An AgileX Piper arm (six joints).
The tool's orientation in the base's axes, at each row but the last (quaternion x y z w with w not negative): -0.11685, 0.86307, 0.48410, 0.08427; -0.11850, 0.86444, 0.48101, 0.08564; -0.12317, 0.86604, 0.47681, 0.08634; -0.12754, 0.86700, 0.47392, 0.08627; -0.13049, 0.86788, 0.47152, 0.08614; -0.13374, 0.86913, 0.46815, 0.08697; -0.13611, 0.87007, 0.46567, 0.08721; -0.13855, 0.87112, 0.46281, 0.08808; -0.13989, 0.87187, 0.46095, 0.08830; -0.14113, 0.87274, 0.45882, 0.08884; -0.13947, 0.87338, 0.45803, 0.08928; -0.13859, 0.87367, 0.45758, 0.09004
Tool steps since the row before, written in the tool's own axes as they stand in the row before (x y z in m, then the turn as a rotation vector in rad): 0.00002, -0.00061, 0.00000, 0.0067, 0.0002, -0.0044; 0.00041, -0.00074, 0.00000, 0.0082, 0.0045, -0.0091; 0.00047, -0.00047, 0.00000, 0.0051, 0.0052, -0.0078; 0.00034, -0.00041, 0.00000, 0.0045, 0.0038, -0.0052; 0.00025, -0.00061, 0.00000, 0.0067, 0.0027, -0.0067; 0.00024, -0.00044, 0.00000, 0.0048, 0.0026, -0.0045; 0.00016, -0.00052, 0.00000, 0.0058, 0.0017, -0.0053; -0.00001, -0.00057, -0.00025, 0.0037, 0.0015, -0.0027; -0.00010, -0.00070, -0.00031, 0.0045, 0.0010, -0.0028; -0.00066, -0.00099, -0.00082, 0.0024, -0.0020, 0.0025; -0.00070, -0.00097, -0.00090, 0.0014, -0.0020, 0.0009; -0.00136, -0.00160, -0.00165, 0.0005, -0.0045, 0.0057
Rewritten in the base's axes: 0.00015, -0.00031, -0.00050, -0.0066, -0.0045, 0.0007; -0.00018, -0.00043, -0.00071, -0.0095, -0.0065, 0.0063; -0.00031, -0.00030, -0.00050, -0.0067, -0.0046, 0.0070; -0.00020, -0.00026, -0.00042, -0.0056, -0.0030, 0.0046; -0.00005, -0.00035, -0.00055, -0.0074, -0.0052, 0.0039; -0.00009, -0.00027, -0.00041, -0.0055, -0.0031, 0.0032; 0.00001, -0.00030, -0.00045, -0.0062, -0.0044, 0.0026; 0.00019, -0.00051, -0.00030, -0.0041, -0.0020, 0.0016; 0.00031, -0.00062, -0.00034, -0.0046, -0.0025, 0.0011; 0.00093, -0.00110, -0.00012, -0.0015, 0.0006, -0.0036; 0.00095, -0.00115, -0.00005, -0.0006, -0.0006, -0.0025; 0.00175, -0.00201, 0.00008, 0.0012, 0.0022, -0.0068
